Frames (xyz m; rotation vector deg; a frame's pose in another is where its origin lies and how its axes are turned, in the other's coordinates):
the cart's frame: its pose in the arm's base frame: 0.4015 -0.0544 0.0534 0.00 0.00 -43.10
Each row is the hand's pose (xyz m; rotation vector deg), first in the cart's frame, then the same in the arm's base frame.
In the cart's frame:
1: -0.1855 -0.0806 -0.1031 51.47 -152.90 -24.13
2: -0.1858 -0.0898 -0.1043 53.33 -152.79 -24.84
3: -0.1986 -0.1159 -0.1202 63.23 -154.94 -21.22
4: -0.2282 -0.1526 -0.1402 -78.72 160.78 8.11
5: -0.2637 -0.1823 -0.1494 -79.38 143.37 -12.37
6: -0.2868 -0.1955 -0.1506 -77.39 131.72 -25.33
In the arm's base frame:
1: 0.2110 0.0135 -0.0497 -8.60 -167.16 -32.51
2: 0.2045 0.0070 -0.0509 -6.77 -167.90 -32.92
3: 0.1773 -0.0033 -0.0668 1.96 -172.70 -26.70
4: 0.1306 -0.0099 -0.0868 -14.02 176.66 7.01
5: 0.0844 -0.0073 -0.0960 -21.62 165.98 -20.23
6: 0.0585 -0.0012 -0.0972 -24.57 157.14 -37.73

